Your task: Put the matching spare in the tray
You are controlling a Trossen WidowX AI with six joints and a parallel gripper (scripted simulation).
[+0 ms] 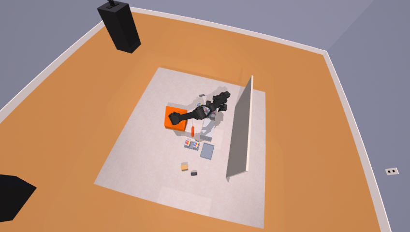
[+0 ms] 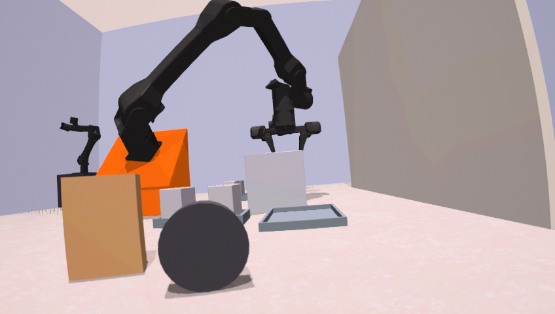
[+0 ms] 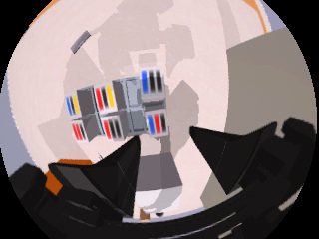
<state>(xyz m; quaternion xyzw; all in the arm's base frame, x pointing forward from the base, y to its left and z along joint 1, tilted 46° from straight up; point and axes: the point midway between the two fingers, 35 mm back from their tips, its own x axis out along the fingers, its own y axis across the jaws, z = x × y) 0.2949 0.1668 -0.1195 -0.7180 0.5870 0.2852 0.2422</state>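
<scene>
My gripper tip is now 5 cm above the grey spare and 1 cm past it. The rest, counted from my gripper tip: tall beige panel (23 cm ahead, 17 cm to the right, 13 cm above); then blue-grey tray (36 cm to the right, 9 cm below, 5 cm ahead); then grey mounted unit (18 cm to the right, 4 cm below, 1 cm behind).
</scene>
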